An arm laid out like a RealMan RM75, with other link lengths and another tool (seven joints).
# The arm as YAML. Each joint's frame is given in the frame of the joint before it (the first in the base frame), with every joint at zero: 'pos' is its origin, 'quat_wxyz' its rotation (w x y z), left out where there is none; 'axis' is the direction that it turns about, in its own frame. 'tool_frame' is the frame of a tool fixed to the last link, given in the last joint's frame.
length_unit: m
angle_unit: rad
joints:
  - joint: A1
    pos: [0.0, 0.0, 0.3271]
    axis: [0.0, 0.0, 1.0]
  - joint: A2
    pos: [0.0, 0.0, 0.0]
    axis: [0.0, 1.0, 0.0]
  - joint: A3
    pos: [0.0, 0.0, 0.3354]
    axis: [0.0, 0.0, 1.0]
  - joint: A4
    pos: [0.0, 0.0, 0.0]
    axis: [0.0, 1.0, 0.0]
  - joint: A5
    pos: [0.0, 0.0, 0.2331]
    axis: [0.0, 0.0, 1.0]
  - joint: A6
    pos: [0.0, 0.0, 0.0]
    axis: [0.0, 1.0, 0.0]
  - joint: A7
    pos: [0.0, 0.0, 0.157]
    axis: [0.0, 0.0, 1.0]
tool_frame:
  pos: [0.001, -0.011, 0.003]
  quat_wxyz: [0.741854, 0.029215, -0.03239, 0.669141]
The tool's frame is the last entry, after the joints.
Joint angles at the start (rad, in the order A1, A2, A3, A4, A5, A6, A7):
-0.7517 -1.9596 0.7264 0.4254 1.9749 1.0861 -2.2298
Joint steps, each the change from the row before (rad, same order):
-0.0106 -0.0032 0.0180 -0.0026 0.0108 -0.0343 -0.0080
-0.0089 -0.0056 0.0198 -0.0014 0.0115 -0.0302 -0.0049
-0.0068 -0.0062 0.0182 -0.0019 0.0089 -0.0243 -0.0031
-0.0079 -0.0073 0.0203 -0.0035 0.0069 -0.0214 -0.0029
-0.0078 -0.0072 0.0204 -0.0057 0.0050 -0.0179 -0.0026
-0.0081 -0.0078 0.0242 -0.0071 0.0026 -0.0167 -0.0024
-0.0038 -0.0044 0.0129 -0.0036 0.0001 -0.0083 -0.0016
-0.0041 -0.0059 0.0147 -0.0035 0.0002 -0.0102 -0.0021
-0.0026 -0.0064 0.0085 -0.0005 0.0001 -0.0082 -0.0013
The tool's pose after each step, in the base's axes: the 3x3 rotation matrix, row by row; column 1 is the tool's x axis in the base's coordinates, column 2 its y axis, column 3 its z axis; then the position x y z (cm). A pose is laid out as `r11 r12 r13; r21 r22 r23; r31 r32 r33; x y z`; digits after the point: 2 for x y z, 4 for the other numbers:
0.9953 -0.0893 0.0368; -0.0937 -0.8003 0.5923; -0.0234 -0.5930 -0.8049; -33.17 51.15 5.49
0.9943 -0.1060 0.0125; -0.0928 -0.8011 0.5913; -0.0527 -0.5890 -0.8064; -33.01 51.43 5.01
0.9927 -0.1206 -0.0066; -0.0937 -0.8030 0.5885; -0.0763 -0.5836 -0.8085; -32.87 51.59 4.50
0.9905 -0.1357 -0.0219; -0.0977 -0.8069 0.5825; -0.0967 -0.5749 -0.8125; -32.61 51.70 3.85
0.9882 -0.1491 -0.0343; -0.1026 -0.8123 0.5742; -0.1134 -0.5639 -0.8180; -32.33 51.73 3.15
0.9855 -0.1633 -0.0453; -0.1098 -0.8190 0.5631; -0.1291 -0.5500 -0.8251; -32.01 51.71 2.34
0.9842 -0.1695 -0.0502; -0.1132 -0.8225 0.5573; -0.1358 -0.5429 -0.8288; -31.84 51.68 1.91
0.9827 -0.1764 -0.0559; -0.1170 -0.8262 0.5511; -0.1434 -0.5351 -0.8326; -31.64 51.62 1.39
0.9819 -0.1805 -0.0583; -0.1196 -0.8277 0.5482; -0.1471 -0.5313 -0.8343; -31.44 51.58 0.96

